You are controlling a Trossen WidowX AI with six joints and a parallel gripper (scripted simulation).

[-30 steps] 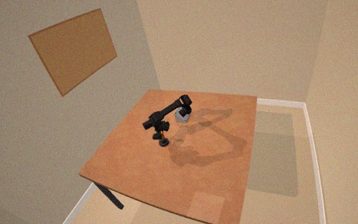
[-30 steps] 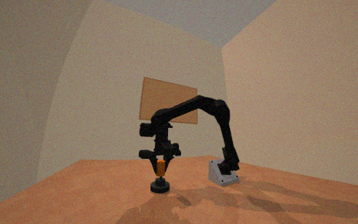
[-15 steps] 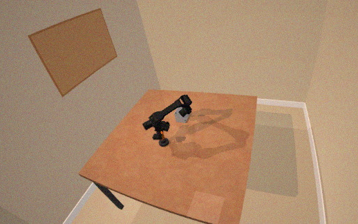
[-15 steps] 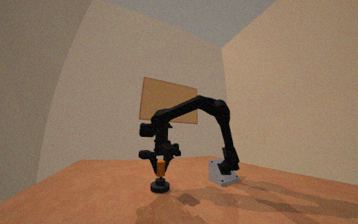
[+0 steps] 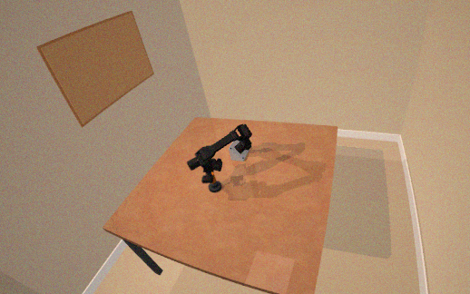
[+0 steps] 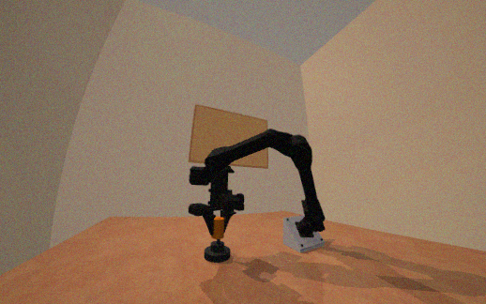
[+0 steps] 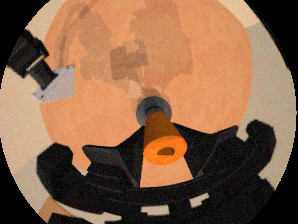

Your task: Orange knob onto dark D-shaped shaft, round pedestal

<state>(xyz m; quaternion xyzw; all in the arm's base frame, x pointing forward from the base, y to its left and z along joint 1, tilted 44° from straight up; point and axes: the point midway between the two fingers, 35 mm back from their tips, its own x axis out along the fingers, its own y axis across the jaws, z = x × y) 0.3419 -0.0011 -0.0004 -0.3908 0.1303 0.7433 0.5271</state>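
Now: gripper tip 2 cm below the orange knob. Round my gripper tip: round dark pedestal 4 cm below.
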